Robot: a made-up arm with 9 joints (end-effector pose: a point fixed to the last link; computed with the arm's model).
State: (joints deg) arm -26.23 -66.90 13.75 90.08 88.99 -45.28 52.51 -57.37 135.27
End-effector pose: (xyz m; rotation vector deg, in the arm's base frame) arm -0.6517 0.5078 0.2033 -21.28 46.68 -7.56
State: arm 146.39 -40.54 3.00 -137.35 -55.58 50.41 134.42 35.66 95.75
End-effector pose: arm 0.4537 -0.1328 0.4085 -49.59 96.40 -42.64
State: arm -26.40 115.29 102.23 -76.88 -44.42 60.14 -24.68 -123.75 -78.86
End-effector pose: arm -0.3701 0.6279 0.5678 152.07 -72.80 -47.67
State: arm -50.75 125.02 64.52 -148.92 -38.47 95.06 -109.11 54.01 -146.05
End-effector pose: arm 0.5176 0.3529 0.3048 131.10 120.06 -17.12
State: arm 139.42 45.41 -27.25 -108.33 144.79 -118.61 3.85 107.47 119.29
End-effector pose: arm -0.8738 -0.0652 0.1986 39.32 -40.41 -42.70
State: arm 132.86 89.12 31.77 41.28 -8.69 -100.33 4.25 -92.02 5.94
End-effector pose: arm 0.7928 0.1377 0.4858 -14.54 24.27 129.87
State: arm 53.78 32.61 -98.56 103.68 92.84 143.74 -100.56 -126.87 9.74
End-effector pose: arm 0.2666 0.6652 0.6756 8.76 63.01 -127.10
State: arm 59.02 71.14 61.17 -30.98 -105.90 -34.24 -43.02 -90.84 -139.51
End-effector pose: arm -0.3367 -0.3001 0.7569 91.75 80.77 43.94
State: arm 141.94 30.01 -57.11 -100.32 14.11 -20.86 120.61 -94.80 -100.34
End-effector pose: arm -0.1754 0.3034 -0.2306 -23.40 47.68 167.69
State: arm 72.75 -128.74 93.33 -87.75 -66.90 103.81 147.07 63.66 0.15
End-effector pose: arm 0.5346 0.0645 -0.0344 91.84 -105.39 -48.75
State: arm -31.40 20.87 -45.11 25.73 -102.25 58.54 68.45 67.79 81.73
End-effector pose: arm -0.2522 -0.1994 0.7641 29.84 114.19 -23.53
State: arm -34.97 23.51 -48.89 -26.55 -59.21 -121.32 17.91 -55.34 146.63
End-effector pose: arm -0.3656 -0.3510 1.0718 91.89 -47.58 -139.19
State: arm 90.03 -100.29 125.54 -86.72 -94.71 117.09 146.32 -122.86 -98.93
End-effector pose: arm 0.4403 0.0030 0.5280 -111.94 -18.00 125.14
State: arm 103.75 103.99 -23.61 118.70 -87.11 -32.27 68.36 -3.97 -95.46
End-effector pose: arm 0.2873 0.0676 0.1723 -10.76 19.58 58.03
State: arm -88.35 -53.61 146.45 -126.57 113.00 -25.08 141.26 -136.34 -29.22
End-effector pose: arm 0.2216 0.1258 0.2015 -60.95 93.42 -80.29
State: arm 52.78 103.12 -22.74 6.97 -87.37 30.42 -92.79 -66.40 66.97
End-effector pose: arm 0.0996 1.1761 0.5296 -66.67 84.94 86.26
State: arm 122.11 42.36 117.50 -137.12 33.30 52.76 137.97 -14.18 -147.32
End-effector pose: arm -0.7378 0.1310 0.2592 44.10 -128.04 -8.72
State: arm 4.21 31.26 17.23 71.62 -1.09 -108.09 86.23 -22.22 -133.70
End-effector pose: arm 0.2374 0.4182 0.3271 117.27 -54.17 -41.69
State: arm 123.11 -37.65 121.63 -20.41 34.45 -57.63 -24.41 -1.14 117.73
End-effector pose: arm 0.2044 -0.6934 0.0927 -42.72 45.10 -119.73
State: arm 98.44 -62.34 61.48 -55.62 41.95 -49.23 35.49 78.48 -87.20
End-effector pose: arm 0.1031 -0.1637 -0.2767 -119.11 -7.83 35.96
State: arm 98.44 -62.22 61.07 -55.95 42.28 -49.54 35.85 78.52 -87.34
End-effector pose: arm 0.1049 -0.1580 -0.2784 -118.63 -8.37 35.47
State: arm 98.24 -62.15 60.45 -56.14 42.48 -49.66 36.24 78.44 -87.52
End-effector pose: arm 0.1054 -0.1489 -0.2815 -117.95 -8.78 35.04
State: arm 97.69 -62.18 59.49 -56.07 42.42 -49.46 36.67 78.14 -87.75
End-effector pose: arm 0.1034 -0.1343 -0.2866 -116.96 -8.93 34.74
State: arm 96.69 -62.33 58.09 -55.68 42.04 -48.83 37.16 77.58 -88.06
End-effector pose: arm 0.0982 -0.1122 -0.2939 -115.59 -8.79 34.57
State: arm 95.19 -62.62 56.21 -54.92 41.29 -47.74 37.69 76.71 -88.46
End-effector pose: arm 0.0895 -0.0817 -0.3024 -113.81 -8.33 34.63
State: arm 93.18 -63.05 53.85 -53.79 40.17 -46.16 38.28 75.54 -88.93
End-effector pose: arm 0.0770 -0.0424 -0.3105 -111.59 -7.61 34.90
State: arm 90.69 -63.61 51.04 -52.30 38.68 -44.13 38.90 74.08 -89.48
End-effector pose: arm 0.0611 0.0052 -0.3159 -109.00 -6.75 35.43
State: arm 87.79 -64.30 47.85 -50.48 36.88 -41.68 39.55 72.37 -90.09
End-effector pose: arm 0.0420 0.0598 -0.3163 -106.09 -5.83 36.21
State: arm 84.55 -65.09 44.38 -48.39 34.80 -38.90 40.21 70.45 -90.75
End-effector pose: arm 0.0204 0.1191 -0.3095 -102.98 -5.01 37.20
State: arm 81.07 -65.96 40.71 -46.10 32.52 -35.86 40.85 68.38 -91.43
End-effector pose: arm -0.0026 0.1807 -0.2942 -99.70 -4.39 38.31
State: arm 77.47 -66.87 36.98 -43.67 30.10 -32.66 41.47 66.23 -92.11
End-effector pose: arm -0.0263 0.2409 -0.2702 -96.39 -4.03 39.44
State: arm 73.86 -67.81 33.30 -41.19 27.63 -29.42 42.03 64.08 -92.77
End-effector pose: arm -0.0497 0.2969 -0.2385 -93.11 -3.98 40.53
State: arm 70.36 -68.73 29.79 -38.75 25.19 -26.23 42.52 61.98 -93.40
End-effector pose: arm -0.0719 0.3463 -0.2012 -89.97 -4.18 41.47
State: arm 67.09 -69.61 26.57 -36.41 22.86 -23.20 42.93 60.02 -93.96
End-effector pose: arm -0.0922 0.3875 -0.1613 -87.04 -4.58 42.24
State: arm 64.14 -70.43 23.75 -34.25 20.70 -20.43 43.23 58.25 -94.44
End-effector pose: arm -0.1100 0.4197 -0.1219 -84.44 -5.10 42.83
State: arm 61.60 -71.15 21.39 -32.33 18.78 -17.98 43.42 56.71 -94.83
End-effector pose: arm -0.1248 0.4436 -0.0858 -82.23 -5.65 43.25
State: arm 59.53 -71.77 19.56 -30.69 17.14 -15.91 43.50 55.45 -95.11
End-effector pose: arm -0.1366 0.4600 -0.0556 -80.49 -6.14 43.55
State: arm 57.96 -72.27 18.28 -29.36 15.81 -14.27 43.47 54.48 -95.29
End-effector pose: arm -0.1451 0.4702 -0.0327 -79.29 -6.55 43.77
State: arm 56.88 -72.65 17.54 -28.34 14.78 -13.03 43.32 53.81 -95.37
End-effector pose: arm -0.1506 0.4754 -0.0177 -78.65 -6.84 43.92
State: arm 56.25 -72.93 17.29 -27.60 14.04 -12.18 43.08 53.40 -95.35
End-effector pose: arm -0.1535 0.4769 -0.0102 -78.51 -7.01 44.07
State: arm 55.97 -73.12 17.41 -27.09 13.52 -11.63 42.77 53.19 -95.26
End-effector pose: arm -0.1543 0.4756 -0.0086 -78.77 -7.06 44.23
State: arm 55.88 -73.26 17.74 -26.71 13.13 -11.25 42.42 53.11 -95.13
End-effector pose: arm -0.1540 0.4730 -0.0102 -79.25 -7.06 44.38
